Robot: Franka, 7 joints.
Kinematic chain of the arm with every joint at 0, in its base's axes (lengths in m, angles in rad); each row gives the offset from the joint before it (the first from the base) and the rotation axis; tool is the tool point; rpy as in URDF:
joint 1: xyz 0 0 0.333 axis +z
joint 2: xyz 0 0 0 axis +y
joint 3: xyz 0 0 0.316 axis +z
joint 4: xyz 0.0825 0 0 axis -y
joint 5: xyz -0.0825 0 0.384 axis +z
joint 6: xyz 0 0 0 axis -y
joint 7: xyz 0.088 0 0 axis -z
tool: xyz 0 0 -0.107 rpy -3.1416 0 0
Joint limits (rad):
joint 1: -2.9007..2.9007
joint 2: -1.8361..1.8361
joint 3: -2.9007..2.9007
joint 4: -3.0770..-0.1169
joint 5: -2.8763..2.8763
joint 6: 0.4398..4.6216
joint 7: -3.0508..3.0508
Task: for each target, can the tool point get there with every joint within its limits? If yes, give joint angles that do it. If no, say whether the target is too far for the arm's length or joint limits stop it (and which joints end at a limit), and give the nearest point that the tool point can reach.
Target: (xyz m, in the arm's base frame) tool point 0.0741 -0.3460 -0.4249
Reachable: no: joint limits stop it (at a limit: joint 2) | nearest point 0.0724 -0.3381 -0.3571 | short by 0.068 m
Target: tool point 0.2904 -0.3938 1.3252
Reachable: no: too far | nearest point 0.2252 -0.3054 1.1024 | short by 0.248 m
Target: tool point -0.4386 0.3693 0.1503
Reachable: yes | joints 1.3892 1.2357 0.9148 -2.1016 -0.9639 3.4110 -2.2759
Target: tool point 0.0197 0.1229 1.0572
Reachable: yes | joints 0.5713 -0.6547 0.3488 -1.4963 -2.3956 1.2968 2.1505
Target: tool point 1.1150 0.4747 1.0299
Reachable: no: too far | nearest point 0.6843 0.2913 0.7607 | short by 0.540 m
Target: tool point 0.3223 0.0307 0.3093
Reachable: yes | joints -1.5375 0.5271 1.1856 -2.6607 -1.9625 3.8601 -1.6389
